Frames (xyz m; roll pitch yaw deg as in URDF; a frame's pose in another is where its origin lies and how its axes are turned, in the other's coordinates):
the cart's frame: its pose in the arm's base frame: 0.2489 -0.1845 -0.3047 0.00 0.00 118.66
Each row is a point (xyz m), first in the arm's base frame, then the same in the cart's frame.
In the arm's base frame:
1: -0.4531 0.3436 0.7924
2: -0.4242 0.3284 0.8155
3: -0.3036 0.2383 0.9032
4: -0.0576 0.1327 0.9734
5: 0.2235 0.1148 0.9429
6: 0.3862 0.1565 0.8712
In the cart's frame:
1: 0.8001 0.3627 1.0971
2: 0.7729 0.3446 1.1202
3: 0.6360 0.2820 1.2079
4: 0.4253 0.1168 1.2781
5: 0.2748 -0.1213 1.2476
6: 0.2334 -0.2840 1.1759

